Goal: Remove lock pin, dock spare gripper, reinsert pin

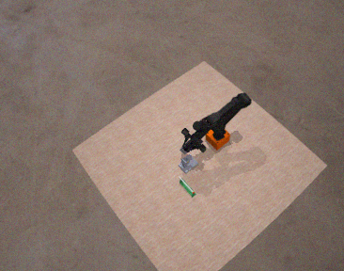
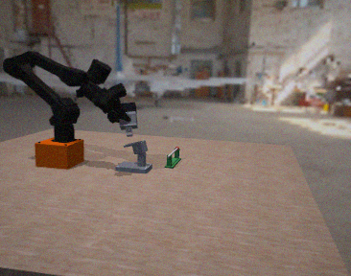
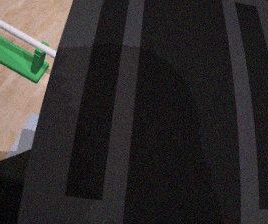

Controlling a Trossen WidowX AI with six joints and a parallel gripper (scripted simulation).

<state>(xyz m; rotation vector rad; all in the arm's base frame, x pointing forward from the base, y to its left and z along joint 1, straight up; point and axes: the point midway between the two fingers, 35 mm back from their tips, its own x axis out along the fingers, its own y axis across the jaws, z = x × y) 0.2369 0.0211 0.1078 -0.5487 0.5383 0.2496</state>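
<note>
The green cradle is 8 cm ahead of my gripper tip, 17 cm to the left of it and 15 cm below it. Round my gripper tip: spare gripper: 1 cm behind, 1 cm above; mount: 1 cm ahead, 3 cm to the left, 12 cm below.
</note>
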